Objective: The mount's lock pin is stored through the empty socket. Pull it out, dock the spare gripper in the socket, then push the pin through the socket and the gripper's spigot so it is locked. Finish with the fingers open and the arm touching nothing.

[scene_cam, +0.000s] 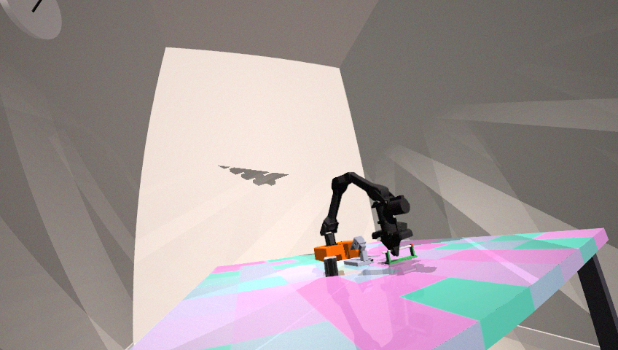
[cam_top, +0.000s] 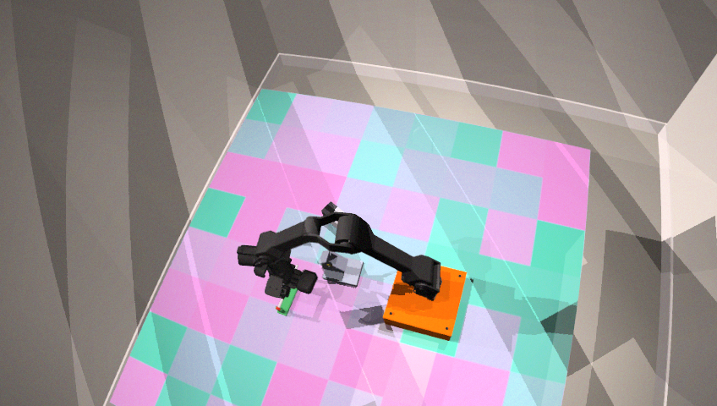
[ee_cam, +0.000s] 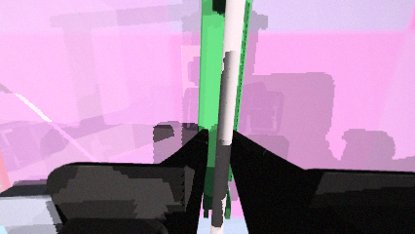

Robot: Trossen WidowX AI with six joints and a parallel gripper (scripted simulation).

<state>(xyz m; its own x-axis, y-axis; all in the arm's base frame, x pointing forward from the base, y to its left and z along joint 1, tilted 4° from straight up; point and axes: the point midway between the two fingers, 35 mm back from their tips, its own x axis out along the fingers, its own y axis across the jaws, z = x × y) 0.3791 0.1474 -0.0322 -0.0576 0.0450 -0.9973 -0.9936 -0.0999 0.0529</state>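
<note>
The green rack lies 20 mm to the left of my gripper tip. The rest, counted from my gripper tip: grey mount: 100 mm behind, 110 mm to the right, 30 mm above; then spare gripper: 30 mm behind, 260 mm to the right, 10 mm above.
</note>
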